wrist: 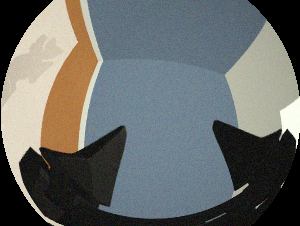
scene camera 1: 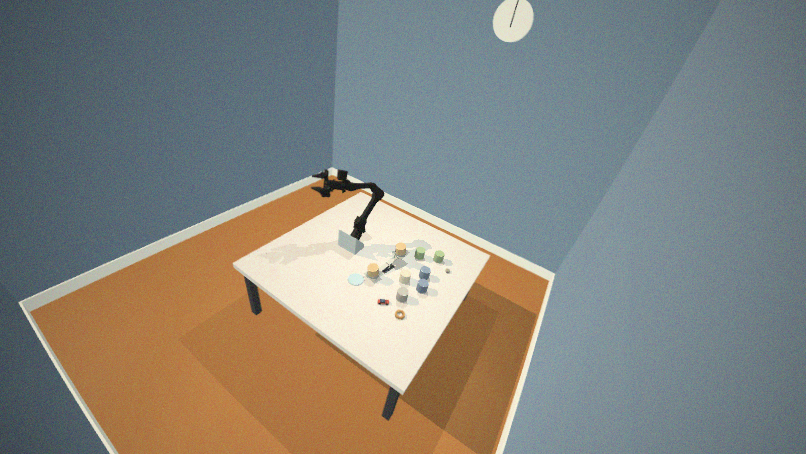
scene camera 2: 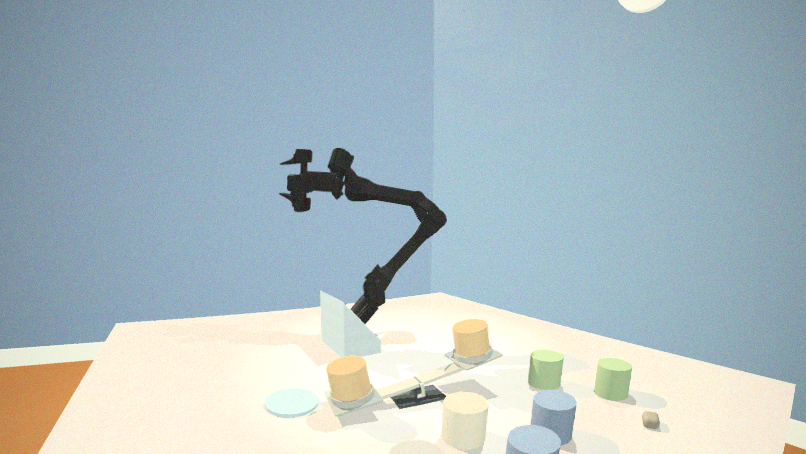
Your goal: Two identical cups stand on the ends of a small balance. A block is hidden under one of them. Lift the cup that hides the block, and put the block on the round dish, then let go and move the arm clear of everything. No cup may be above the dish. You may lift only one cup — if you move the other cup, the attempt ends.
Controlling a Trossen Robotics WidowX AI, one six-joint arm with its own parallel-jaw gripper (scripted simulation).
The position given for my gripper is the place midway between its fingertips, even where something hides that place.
Note:
My gripper (scene camera 2: 279, 178) is open and holds nothing.
My gripper is seen too in the wrist view (wrist: 172, 127).

